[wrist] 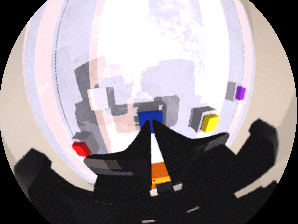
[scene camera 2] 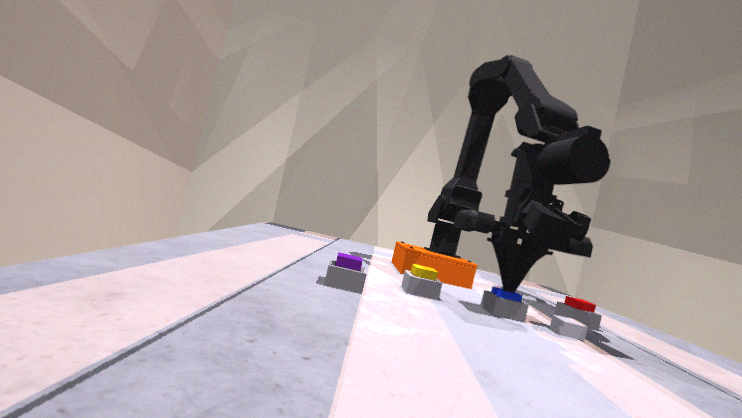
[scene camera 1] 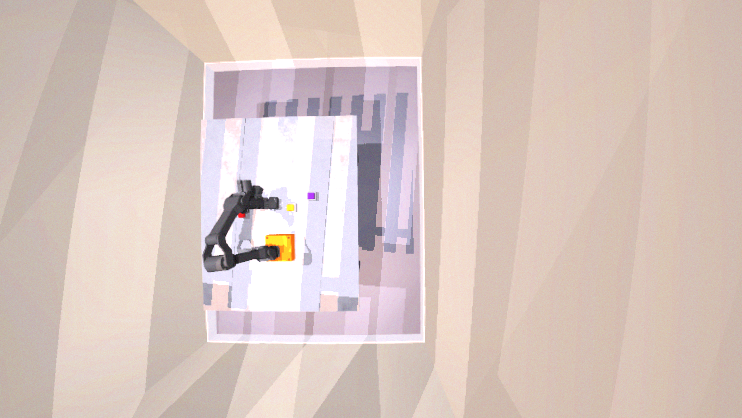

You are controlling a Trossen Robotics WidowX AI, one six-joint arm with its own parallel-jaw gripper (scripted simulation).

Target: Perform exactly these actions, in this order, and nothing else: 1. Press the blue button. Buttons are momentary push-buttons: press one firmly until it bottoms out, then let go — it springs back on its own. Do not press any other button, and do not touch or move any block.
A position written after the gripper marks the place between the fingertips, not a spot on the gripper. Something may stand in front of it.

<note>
In view: the gripper (scene camera 2: 508,291).
The gripper is seen too in the wrist view (wrist: 150,122).
</note>
